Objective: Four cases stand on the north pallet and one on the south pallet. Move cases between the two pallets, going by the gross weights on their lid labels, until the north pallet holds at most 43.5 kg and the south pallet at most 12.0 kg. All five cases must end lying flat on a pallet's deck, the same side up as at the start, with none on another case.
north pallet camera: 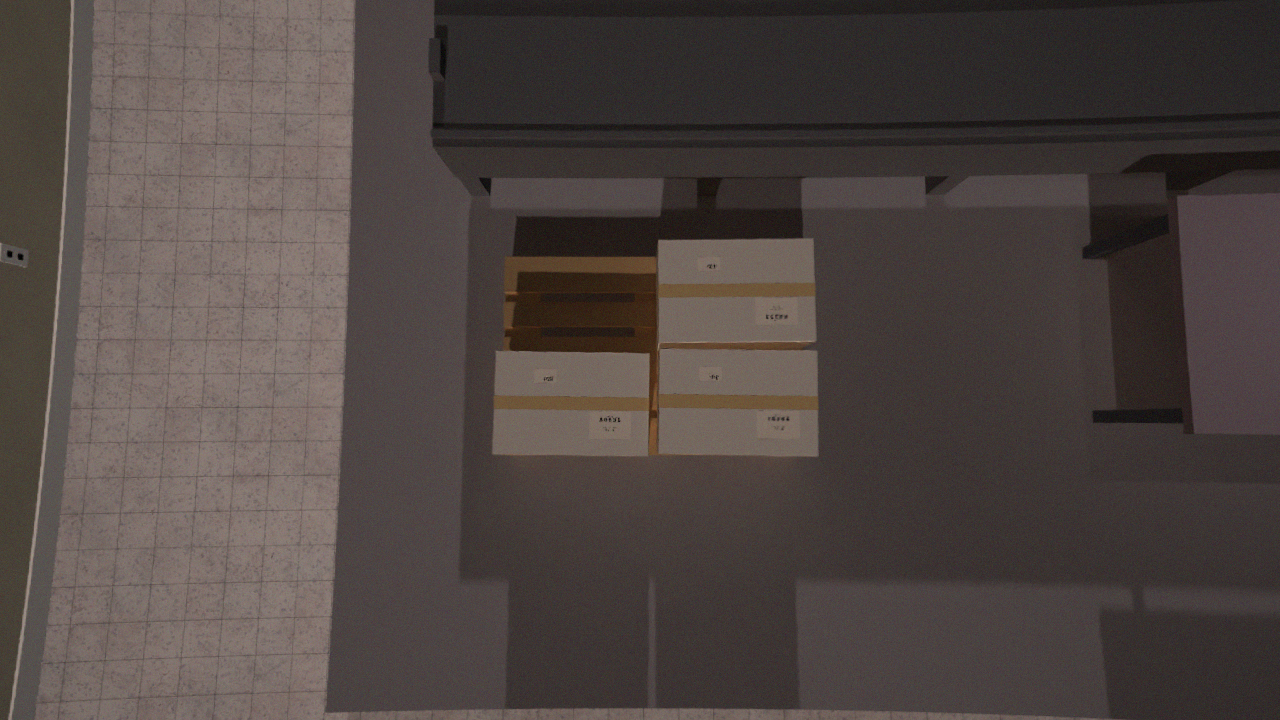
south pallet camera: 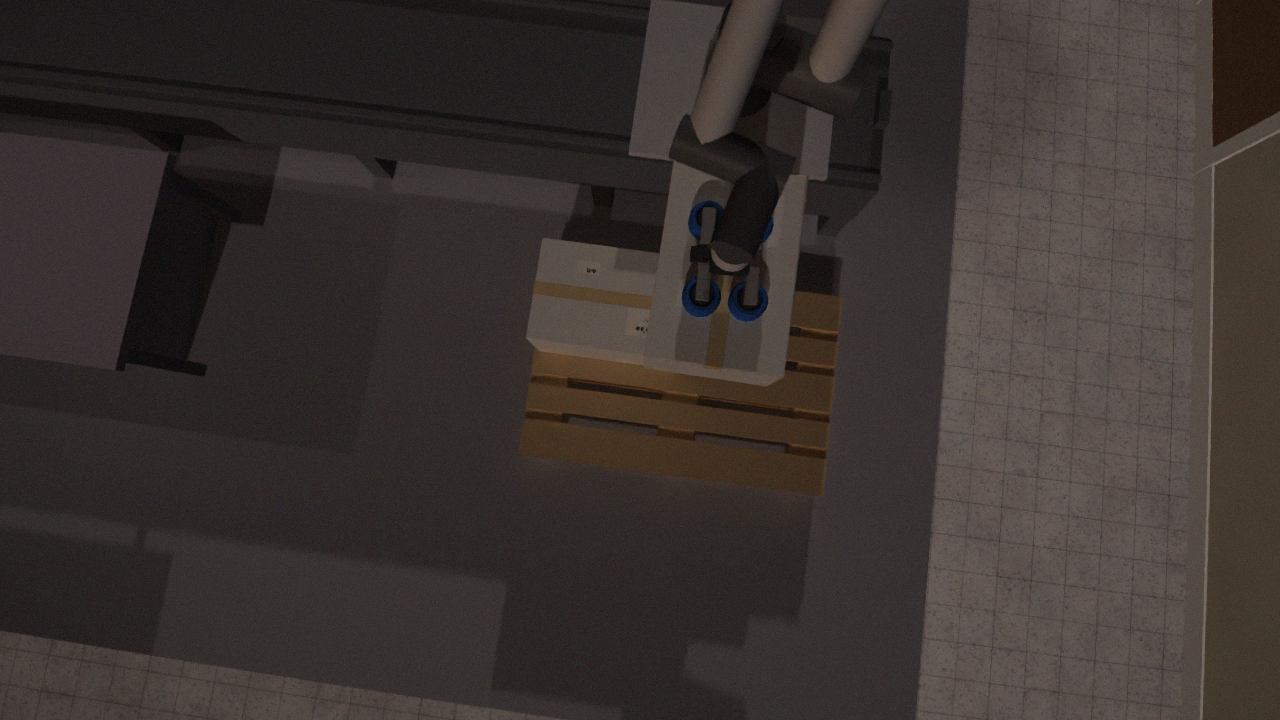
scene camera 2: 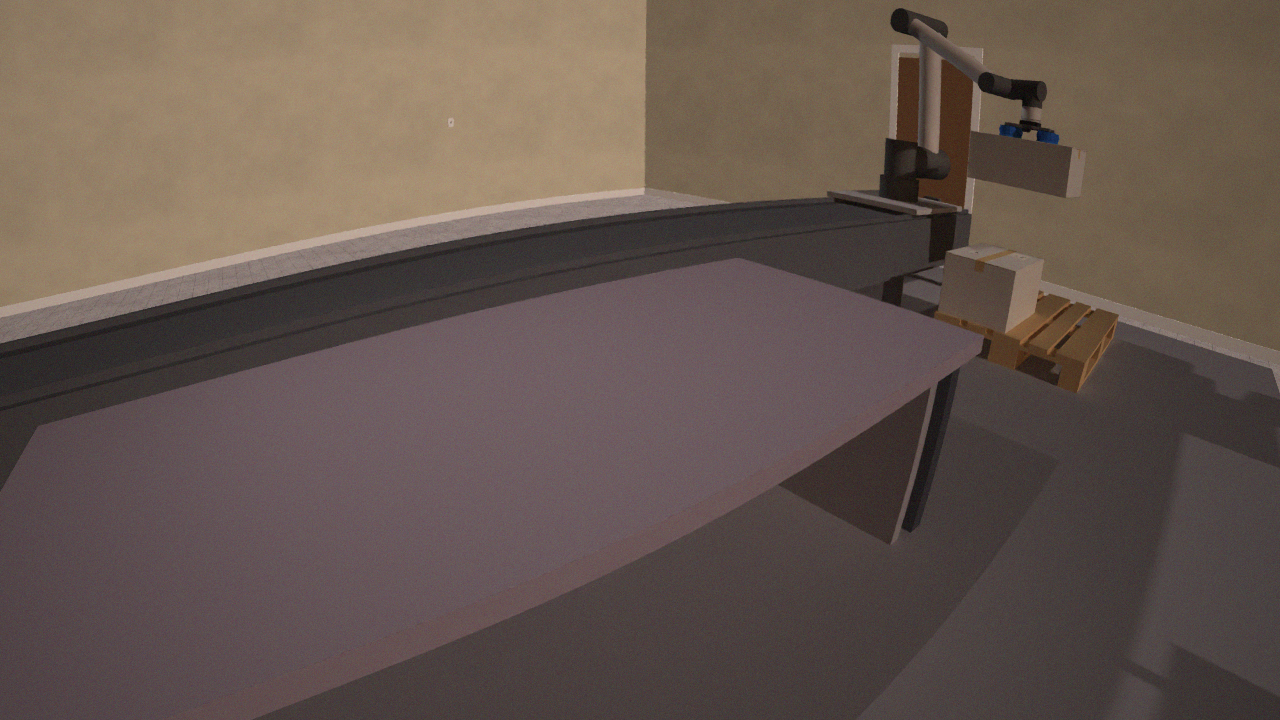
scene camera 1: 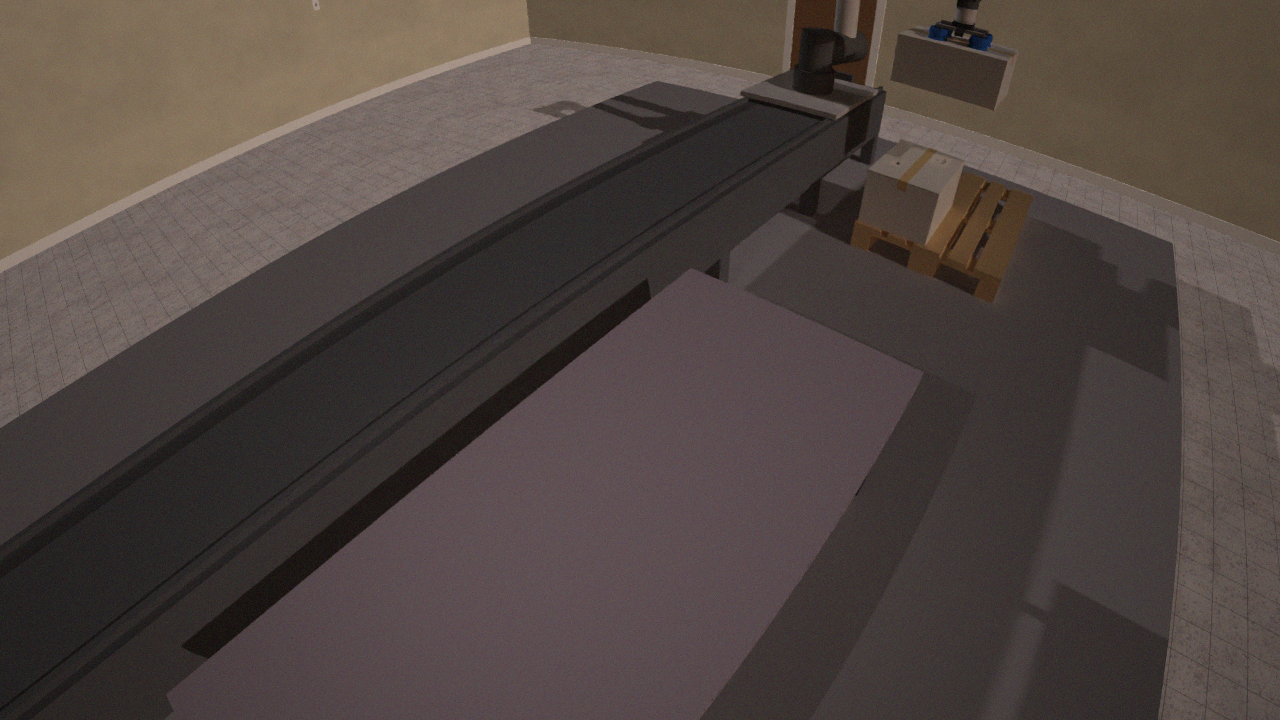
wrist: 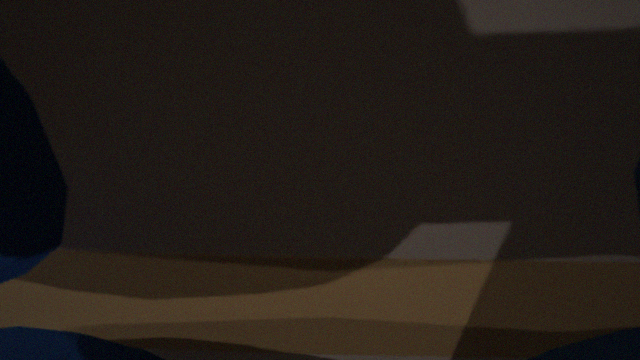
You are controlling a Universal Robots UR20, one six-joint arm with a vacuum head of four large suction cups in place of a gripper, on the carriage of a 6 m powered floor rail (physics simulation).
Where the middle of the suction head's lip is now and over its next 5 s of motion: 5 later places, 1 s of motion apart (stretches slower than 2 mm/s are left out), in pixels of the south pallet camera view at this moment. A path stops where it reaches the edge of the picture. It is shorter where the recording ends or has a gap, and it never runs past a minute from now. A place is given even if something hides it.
My suction head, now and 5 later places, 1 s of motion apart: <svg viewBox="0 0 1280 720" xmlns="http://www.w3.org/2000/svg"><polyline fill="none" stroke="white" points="727,261 843,344 832,348 805,360 793,366 790,368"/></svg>
